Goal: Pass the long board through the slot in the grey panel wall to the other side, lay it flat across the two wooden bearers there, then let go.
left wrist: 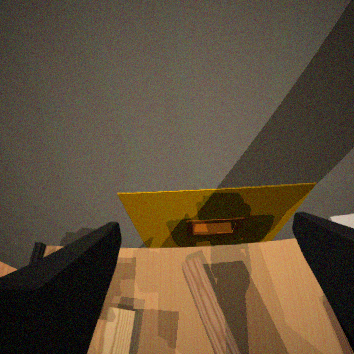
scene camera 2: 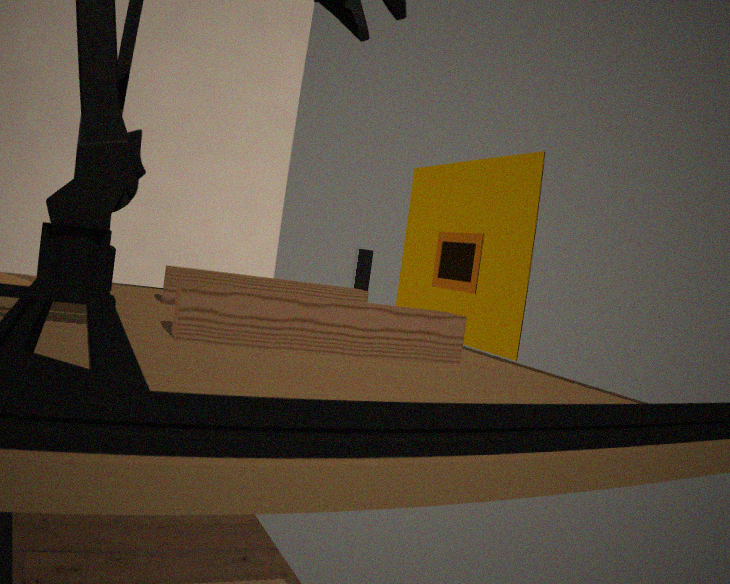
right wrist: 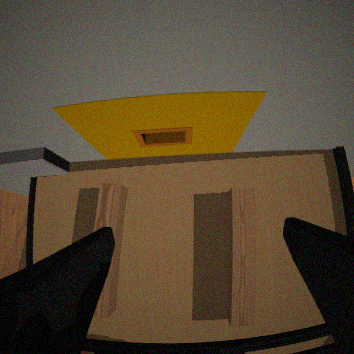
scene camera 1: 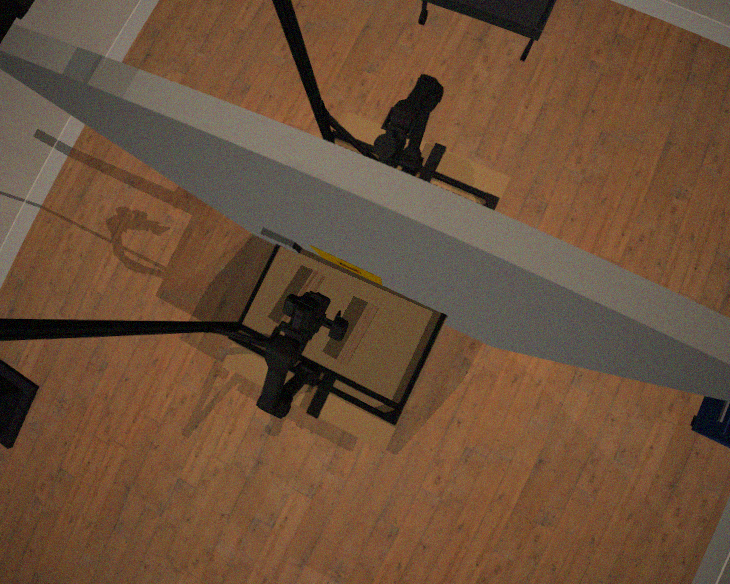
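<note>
The slot (scene camera 2: 457,261) (left wrist: 213,228) (right wrist: 164,137) opens through a yellow plate (scene camera 2: 505,207) (left wrist: 150,207) (right wrist: 215,115) on the grey panel wall (scene camera 1: 365,207) (scene camera 2: 608,243) (left wrist: 150,100) (right wrist: 175,50). A narrow reddish-brown length of wood (left wrist: 206,302), apparently the long board, lies below the slot in the left wrist view, one end toward the wall. Two wooden bearers, one (scene camera 2: 316,322) (right wrist: 242,260) and another (scene camera 2: 255,283) (right wrist: 114,210), stand apart on the right arm's side. My left gripper (left wrist: 208,227) is open and empty above the board. My right gripper (scene camera 2: 384,27) (right wrist: 199,232) is open and empty above the bearers.
A pale wooden block (left wrist: 119,330) lies left of the board. A dark bracket (scene camera 2: 363,269) juts from the wall beside the yellow plate. A dark rail (scene camera 2: 365,426) runs along the table edge. The wall hides part of the left arm (scene camera 1: 404,127) in scene camera 1.
</note>
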